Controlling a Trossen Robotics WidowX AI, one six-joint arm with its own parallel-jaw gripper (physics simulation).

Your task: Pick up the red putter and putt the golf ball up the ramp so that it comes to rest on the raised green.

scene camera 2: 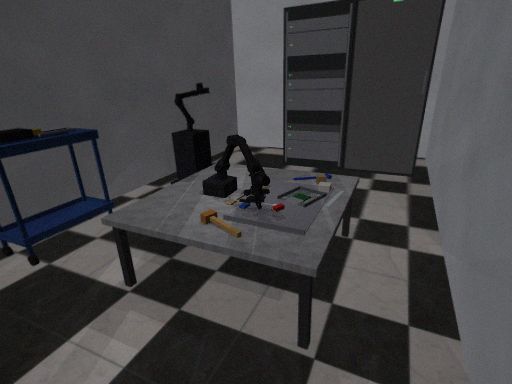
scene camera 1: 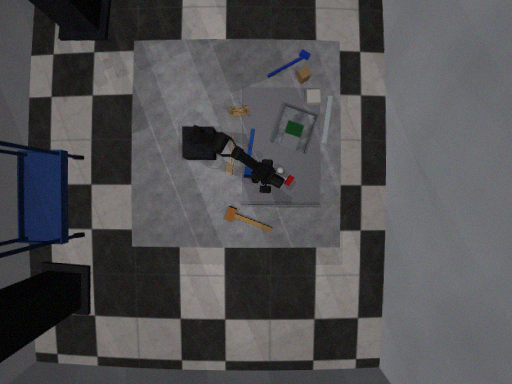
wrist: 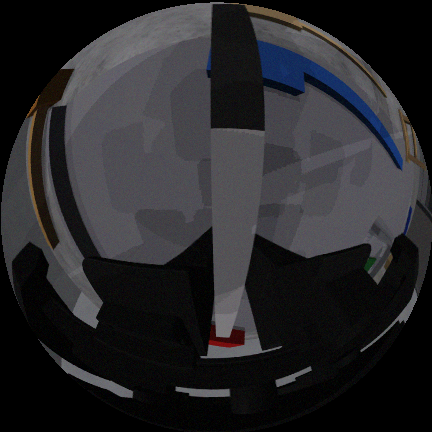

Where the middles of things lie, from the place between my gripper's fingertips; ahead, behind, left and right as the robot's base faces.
Now: the blue bar (wrist: 282, 69) 120 mm behind my hand, 140 mm to the left of it and 10 mm below it. The rest, counted from my hand: wooden mallet (wrist: 34, 152): 100 mm behind, 250 mm to the right, 10 mm above.
